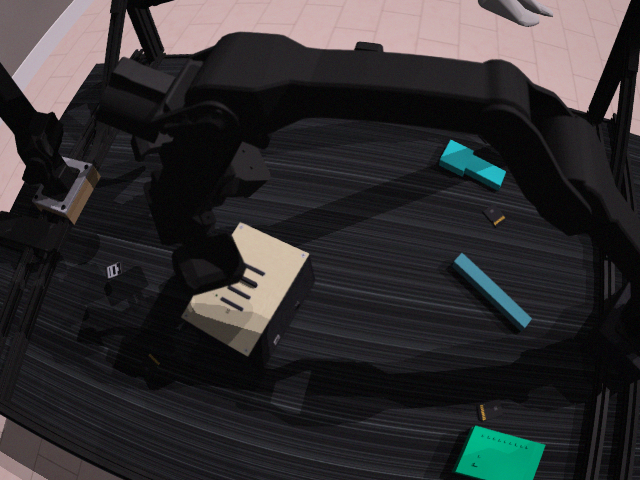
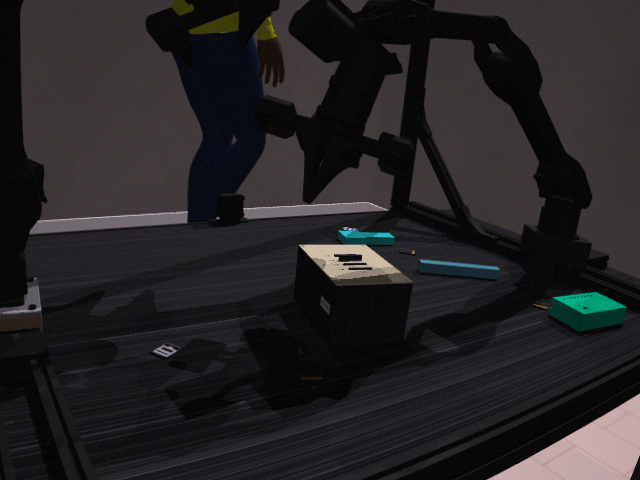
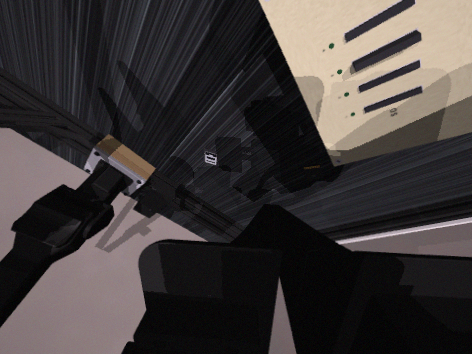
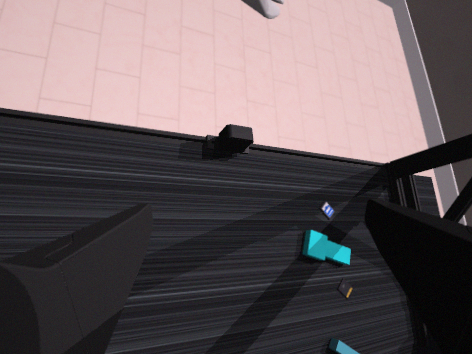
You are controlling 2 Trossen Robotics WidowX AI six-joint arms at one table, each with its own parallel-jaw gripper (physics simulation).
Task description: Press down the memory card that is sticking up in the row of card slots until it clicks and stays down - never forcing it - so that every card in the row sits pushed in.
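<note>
A black box with a beige top stands on the dark table. Its top holds a row of dark memory cards in slots. One card looks thicker than the others and seems to stand proud. My left gripper is shut and empty. It hovers above the slot end of the box top, clear of the cards. My right gripper is open and empty, high over the far side of the table.
A teal stepped block, a teal bar and a green board lie to the right. Small loose cards lie about. A person stands behind the table.
</note>
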